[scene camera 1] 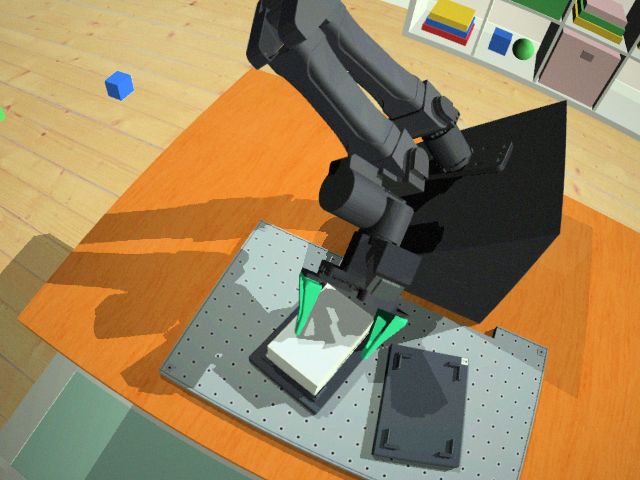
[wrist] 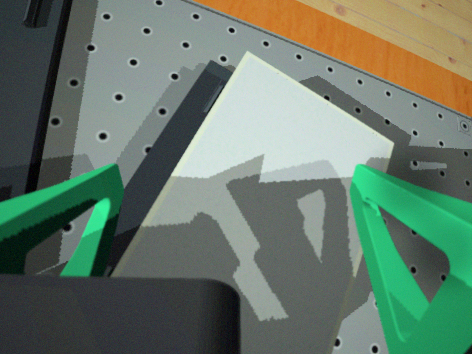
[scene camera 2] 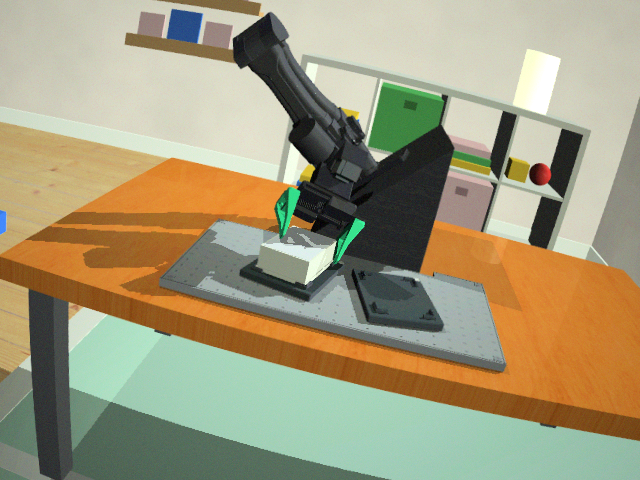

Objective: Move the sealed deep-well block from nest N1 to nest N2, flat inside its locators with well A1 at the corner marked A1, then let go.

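Places are measured from the arm's base along level axes (x left, y back, z up), in millimetres.
Pixels of known places: gripper, between the fingertips: (scene camera 1: 330, 346) (wrist: 236, 177) (scene camera 2: 309, 250); arm's base, origin of its link: (scene camera 1: 458, 164) (scene camera 2: 369, 177).
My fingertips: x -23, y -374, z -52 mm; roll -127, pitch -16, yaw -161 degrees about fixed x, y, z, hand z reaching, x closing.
For each thing: its top centre in the pictures, then the offset to it from my fingertips. "spot": a spot on its surface instead. Level surfaces: height alone.
- white sealed block, centre of its top: (wrist: 274, 213) (scene camera 1: 323, 332) (scene camera 2: 300, 242) dx -18, dy +10, dz +5 mm
- dark nest N1, centre of its top: (wrist: 246, 227) (scene camera 1: 319, 342) (scene camera 2: 296, 262) dx -18, dy +10, dz -31 mm
- Nest N2, centre of its top: (scene camera 1: 425, 403) (scene camera 2: 397, 291) dx +152, dy +11, dz -31 mm
- small white corner tag, a spot on its surface: (scene camera 1: 464, 361) spot: dx +178, dy +100, dz -37 mm
- orange table, height of its surface: dz -62 mm
The white sealed block (scene camera 1: 305, 364) (scene camera 2: 286, 262) (wrist: 280, 115) lies flat on the dark nest N1 (scene camera 1: 315, 404) (scene camera 2: 307, 291) (wrist: 172, 140). My gripper (scene camera 1: 331, 345) (scene camera 2: 309, 249) (wrist: 236, 177) is open, its green fingers spread across the block near its top. In the wrist view the left fingertip is over N1's bare strip, the right one overlaps the block's right edge, and the block is turned relative to the fingers. Whether a finger touches it I cannot tell. Nest N2 (scene camera 1: 423, 423) (scene camera 2: 403, 304) (wrist: 30, 75) has corner locators, no block, and a small white corner tag (scene camera 1: 464, 361).
Both nests are on a grey perforated plate (scene camera 1: 206, 330) (scene camera 2: 191, 268) (wrist: 120, 75) on the orange table (scene camera 1: 206, 170) (scene camera 2: 155, 186). The large black arm mount (scene camera 1: 496, 248) (scene camera 2: 408, 206) rises behind the plate. N2 stands close to the right of N1 in both scene views.
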